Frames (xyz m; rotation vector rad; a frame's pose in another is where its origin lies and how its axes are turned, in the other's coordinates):
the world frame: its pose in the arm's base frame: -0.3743 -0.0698 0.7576 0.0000 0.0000 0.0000
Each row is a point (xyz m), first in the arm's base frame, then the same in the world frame.
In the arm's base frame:
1: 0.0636 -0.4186 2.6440
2: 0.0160 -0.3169 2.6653
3: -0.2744 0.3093 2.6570
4: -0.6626 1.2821 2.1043
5: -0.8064 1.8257 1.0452
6: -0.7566 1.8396 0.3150
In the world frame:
1: 0.4379 -0.3488 1.8864
2: 0.3903 -0.2471 1.9077
3: 0.0999 0.3791 1.8994
4: -0.2883 1.3519 1.3467
5: -0.4321 1.8955 0.2876
6: -0.3823 1.9094 -0.4426

